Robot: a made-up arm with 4 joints.
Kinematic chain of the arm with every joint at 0, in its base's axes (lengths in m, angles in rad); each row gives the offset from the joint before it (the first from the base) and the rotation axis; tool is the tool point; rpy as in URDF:
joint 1: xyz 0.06 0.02 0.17 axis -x
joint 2: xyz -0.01 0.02 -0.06 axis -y
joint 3: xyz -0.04 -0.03 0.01 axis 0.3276 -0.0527 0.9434
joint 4: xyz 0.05 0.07 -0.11 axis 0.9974 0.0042 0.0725
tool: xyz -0.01 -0.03 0.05 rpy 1.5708 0 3.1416
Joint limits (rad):
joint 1: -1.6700..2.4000
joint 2: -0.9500..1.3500
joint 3: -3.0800..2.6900
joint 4: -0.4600..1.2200
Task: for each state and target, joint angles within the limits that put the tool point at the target. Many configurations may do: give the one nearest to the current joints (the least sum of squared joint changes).
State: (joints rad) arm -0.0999 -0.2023 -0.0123 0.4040
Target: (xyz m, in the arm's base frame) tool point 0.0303 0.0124 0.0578
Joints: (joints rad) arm 0.2528 -0.4139 -0.0733 0.1002
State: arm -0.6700 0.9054 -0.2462 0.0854
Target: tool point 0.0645 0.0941 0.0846
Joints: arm -0.4215 0.3553 0.0964 0.0554
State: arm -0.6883 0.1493 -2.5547 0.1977
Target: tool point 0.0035 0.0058 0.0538
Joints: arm -0.6002 -0.2844 -1.9880 -0.1536
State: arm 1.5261 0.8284 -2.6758 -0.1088
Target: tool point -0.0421 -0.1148 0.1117
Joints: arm 0.9751 0.5071 -3.0800 0.4814
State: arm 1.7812 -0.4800 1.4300 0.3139
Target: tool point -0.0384 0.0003 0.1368
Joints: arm 1.9332 -0.6911 1.8567 0.0421
